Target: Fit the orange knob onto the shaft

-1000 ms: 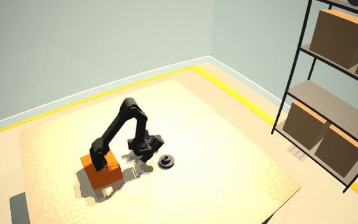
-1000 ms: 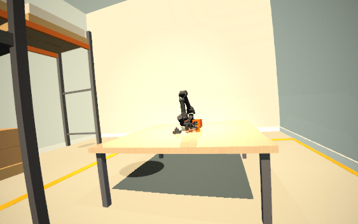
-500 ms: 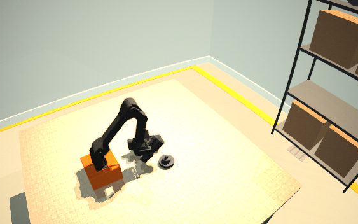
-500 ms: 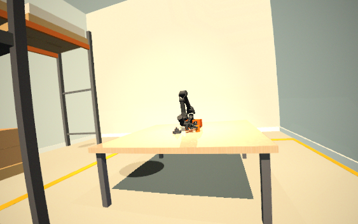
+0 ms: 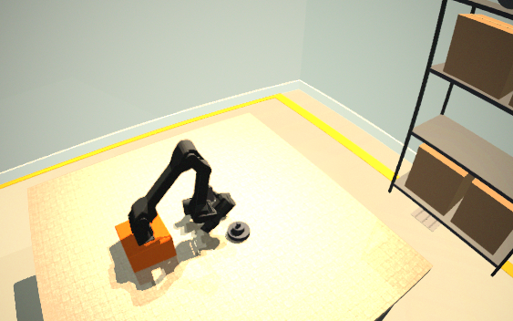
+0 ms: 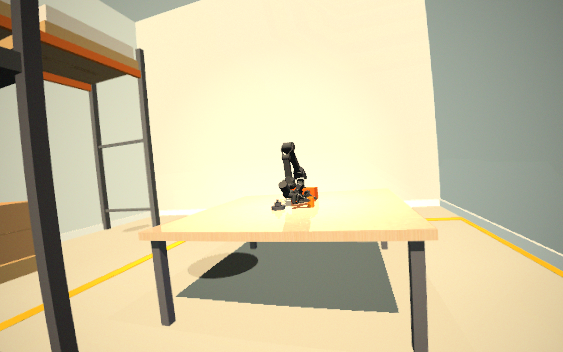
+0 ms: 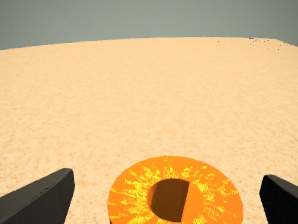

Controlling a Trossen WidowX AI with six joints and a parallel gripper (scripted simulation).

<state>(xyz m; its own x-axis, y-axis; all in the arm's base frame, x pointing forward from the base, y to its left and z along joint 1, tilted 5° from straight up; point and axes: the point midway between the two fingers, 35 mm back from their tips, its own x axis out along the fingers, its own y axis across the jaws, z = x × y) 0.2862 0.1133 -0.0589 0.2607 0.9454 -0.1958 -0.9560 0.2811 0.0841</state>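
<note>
The orange knob lies 10 mm behind my gripper tip, 20 mm to the right of it and 10 mm below it. Round my gripper tip: pedestal 30 mm ahead, 220 mm to the right, 10 mm below.
</note>
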